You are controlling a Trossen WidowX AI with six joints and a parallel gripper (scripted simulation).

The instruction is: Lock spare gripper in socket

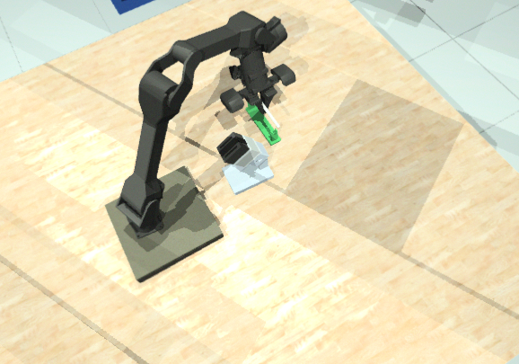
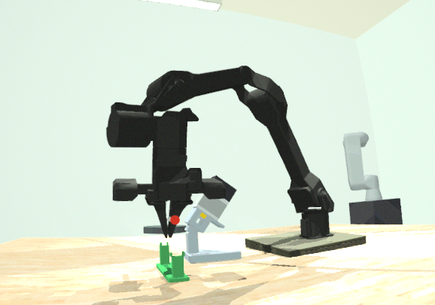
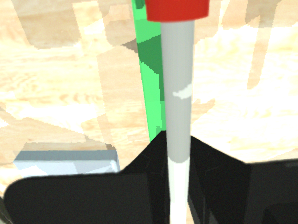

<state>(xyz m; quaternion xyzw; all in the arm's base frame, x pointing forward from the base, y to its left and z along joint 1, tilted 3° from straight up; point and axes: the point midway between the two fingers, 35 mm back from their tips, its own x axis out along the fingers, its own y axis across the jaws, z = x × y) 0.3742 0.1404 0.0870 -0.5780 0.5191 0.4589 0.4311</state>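
The green cradle is 40 mm below my gripper tip and 10 mm to the left of it. Also, from my gripper tip: spare gripper 110 mm to the right, 100 mm behind, 60 mm above; then mount 110 mm to the right, 90 mm behind, 10 mm below.
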